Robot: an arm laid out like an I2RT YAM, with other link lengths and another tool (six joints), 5 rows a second.
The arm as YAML. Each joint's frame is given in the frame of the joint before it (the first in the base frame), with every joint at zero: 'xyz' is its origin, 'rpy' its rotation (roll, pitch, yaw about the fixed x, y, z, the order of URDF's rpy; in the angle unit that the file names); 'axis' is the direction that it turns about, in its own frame. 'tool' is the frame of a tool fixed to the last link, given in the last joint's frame.
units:
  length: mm
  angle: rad
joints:
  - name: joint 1
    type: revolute
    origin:
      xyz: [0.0, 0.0, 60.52]
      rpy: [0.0, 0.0, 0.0]
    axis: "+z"
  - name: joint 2
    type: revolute
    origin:
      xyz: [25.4, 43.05, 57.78]
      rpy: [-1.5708, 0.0, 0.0]
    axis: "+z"
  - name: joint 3
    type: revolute
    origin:
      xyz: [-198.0, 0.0, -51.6]
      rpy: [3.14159, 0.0, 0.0]
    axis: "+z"
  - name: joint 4
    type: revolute
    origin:
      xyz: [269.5, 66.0, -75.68]
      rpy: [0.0, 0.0, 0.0]
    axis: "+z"
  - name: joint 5
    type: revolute
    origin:
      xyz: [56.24, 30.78, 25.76]
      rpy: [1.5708, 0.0, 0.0]
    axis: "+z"
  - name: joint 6
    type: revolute
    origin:
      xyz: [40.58, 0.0, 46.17]
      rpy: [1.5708, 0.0, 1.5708]
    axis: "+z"
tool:
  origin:
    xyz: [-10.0, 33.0, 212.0]
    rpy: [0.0, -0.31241, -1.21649]
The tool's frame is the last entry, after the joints.
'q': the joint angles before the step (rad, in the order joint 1, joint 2, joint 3, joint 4, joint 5, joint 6). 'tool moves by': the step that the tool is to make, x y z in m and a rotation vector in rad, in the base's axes. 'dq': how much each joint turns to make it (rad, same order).
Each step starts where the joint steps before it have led.
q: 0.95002, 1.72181, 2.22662, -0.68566, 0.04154, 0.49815
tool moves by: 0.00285, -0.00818, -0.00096, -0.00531, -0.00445, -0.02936
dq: 0.00191, -0.03145, -0.03742, 0.00428, 0.03196, -0.00095
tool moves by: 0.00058, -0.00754, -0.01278, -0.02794, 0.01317, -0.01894
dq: 0.00059, -0.03451, -0.05606, -0.00872, 0.02022, -0.00153
